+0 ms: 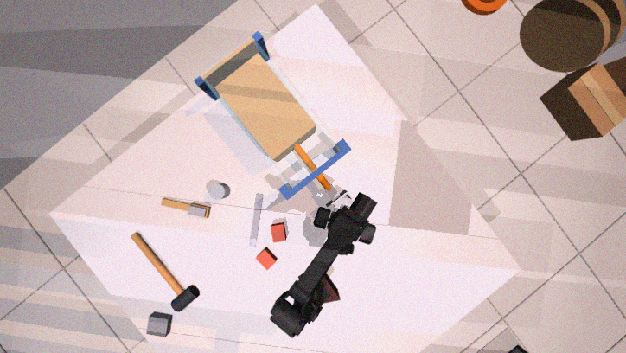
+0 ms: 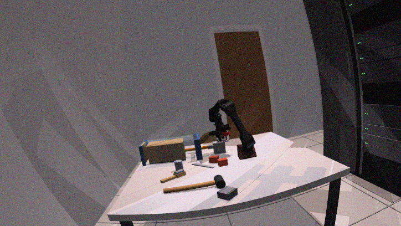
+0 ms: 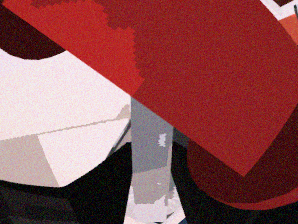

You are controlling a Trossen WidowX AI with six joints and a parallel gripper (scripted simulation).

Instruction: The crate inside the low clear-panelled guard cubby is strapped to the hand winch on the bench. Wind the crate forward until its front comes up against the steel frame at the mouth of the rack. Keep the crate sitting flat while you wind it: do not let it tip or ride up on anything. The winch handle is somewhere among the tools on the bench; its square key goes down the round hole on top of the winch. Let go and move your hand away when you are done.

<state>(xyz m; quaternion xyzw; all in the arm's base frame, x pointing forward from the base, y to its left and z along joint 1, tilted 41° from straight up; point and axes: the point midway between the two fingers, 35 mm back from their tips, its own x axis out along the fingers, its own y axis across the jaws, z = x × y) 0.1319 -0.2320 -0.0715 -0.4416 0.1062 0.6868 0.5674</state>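
My gripper tip is now 30 mm past the red knob, 50 mm to the right of it and 50 mm below it. The rest, counted from my gripper tip: grey winch (10 mm ahead, 50 mm to the right, 70 mm below); then blue steel frame (180 mm ahead, 50 mm to the right, 10 mm above); then grey crank bar (10 mm behind, 10 mm to the left, 20 mm above).
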